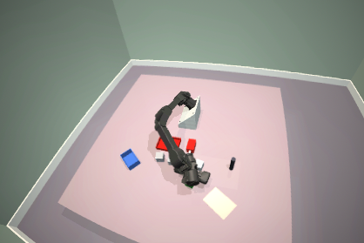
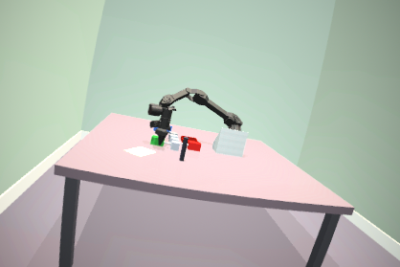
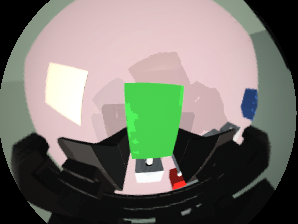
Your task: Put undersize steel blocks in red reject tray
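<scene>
My gripper tip is now 2 cm below the green GO gauge and 1 cm past it. The rest, counted from my gripper tip: blue tray: 40 cm to the right, 2 cm behind; then small red piece: 17 cm behind, 6 cm to the right, 1 cm above; then cream sheet: 17 cm to the left, 10 cm ahead, 1 cm below.
</scene>
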